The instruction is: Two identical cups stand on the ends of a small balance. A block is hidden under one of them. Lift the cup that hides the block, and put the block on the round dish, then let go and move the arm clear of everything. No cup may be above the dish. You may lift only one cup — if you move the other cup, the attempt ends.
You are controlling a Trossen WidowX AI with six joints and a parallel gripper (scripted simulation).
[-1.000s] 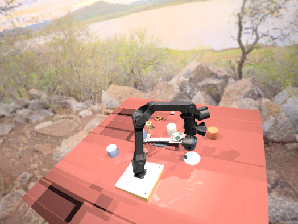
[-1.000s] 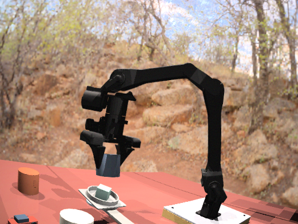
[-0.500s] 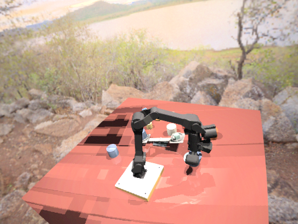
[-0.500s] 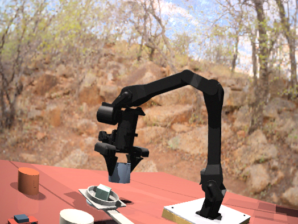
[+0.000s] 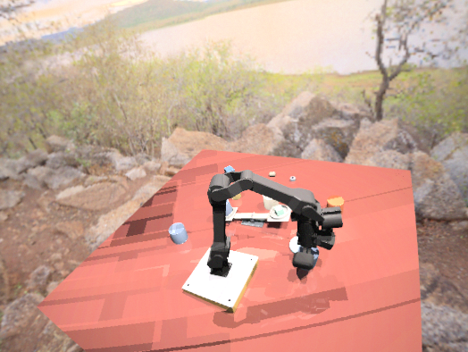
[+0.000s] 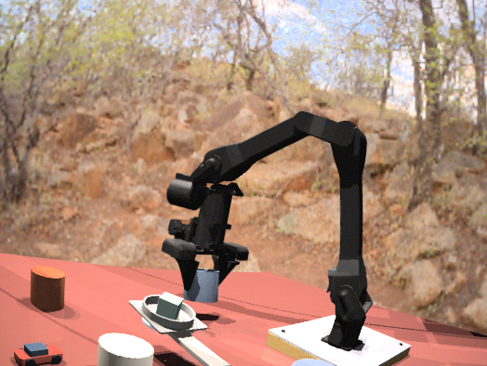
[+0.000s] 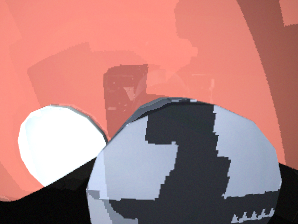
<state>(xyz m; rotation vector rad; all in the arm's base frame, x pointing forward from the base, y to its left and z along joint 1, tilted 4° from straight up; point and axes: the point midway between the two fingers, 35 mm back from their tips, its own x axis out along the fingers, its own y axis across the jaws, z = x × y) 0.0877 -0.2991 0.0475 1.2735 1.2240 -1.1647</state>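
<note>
Now: gripper tip 190 mm short of the green block, 140 mm to the right of it and 30 mm below it. Round my gripper tip: white round dish 100 mm ahead, 60 mm below, 30 mm to the left; then balance 260 mm to the left, 200 mm ahead, 20 mm below; then orange cylinder 310 mm ahead, 60 mm to the right, 20 mm below.
</note>
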